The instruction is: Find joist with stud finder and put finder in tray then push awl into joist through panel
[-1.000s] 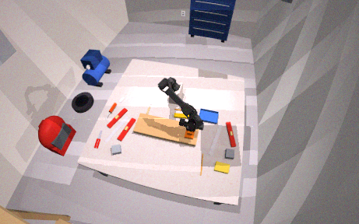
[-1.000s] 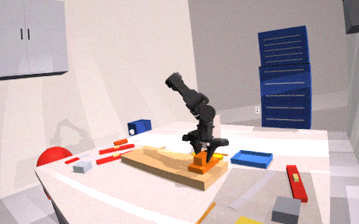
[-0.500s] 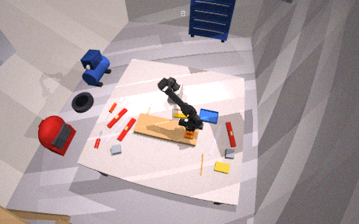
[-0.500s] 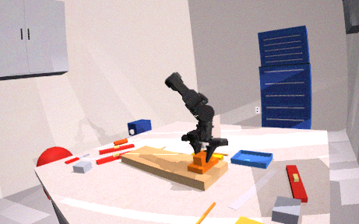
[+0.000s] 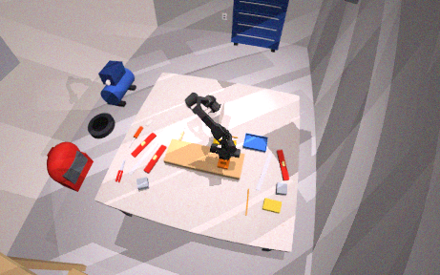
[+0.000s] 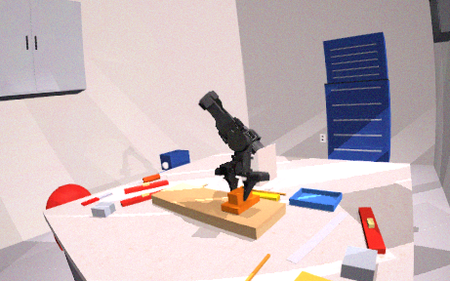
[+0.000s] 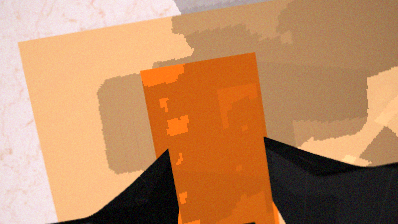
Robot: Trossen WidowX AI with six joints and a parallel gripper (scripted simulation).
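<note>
Right now the blue tray is 230 mm behind my gripper tip, 160 mm to the left of it and 50 mm below it. Round my gripper tip: awl: 360 mm to the right, 150 mm behind, 60 mm below; orange stud finder: 20 mm behind, 20 mm above; yellow bar: 160 mm behind, 60 mm below, 50 mm to the right.
</note>
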